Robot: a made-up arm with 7 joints. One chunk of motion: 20 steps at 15 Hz.
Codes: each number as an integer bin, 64 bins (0 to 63) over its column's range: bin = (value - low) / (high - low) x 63, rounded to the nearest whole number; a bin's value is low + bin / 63 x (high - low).
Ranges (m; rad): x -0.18..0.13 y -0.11..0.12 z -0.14..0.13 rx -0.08..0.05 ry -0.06..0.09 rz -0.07..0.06
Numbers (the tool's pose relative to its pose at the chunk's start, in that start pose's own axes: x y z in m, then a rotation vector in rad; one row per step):
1: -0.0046 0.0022 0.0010 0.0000 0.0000 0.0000
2: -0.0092 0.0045 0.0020 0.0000 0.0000 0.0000
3: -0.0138 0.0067 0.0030 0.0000 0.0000 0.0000
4: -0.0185 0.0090 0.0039 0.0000 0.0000 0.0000
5: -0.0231 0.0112 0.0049 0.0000 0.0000 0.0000
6: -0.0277 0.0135 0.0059 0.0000 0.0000 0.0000
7: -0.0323 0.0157 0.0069 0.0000 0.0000 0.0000
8: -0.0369 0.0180 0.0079 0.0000 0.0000 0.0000
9: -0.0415 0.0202 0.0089 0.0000 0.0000 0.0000
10: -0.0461 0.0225 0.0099 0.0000 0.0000 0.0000
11: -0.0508 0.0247 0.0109 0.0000 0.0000 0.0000
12: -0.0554 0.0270 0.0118 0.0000 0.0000 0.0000
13: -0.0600 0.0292 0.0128 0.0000 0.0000 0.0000
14: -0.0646 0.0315 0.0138 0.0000 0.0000 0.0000
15: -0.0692 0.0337 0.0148 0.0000 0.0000 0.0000
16: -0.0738 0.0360 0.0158 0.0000 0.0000 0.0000
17: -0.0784 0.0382 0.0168 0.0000 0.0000 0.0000
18: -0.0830 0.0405 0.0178 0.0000 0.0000 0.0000
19: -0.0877 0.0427 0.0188 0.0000 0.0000 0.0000
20: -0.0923 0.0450 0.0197 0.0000 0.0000 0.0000
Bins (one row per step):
1: 36 31 33 39 25 34
2: 35 31 33 39 25 34
3: 34 32 33 39 25 34
4: 33 33 34 39 25 34
5: 32 33 34 39 25 34
6: 31 34 34 39 25 34
7: 30 34 34 39 25 34
8: 29 35 35 39 25 34
9: 28 36 35 39 25 34
10: 27 36 35 39 25 34
11: 26 37 35 39 25 34
12: 25 38 35 39 25 34
13: 24 38 36 39 25 34
14: 23 39 36 39 25 34
15: 23 39 36 39 25 34
16: 22 40 36 39 25 34
17: 21 41 37 39 25 34
18: 20 41 37 39 25 34
19: 19 42 37 39 25 34
20: 18 42 37 39 25 34

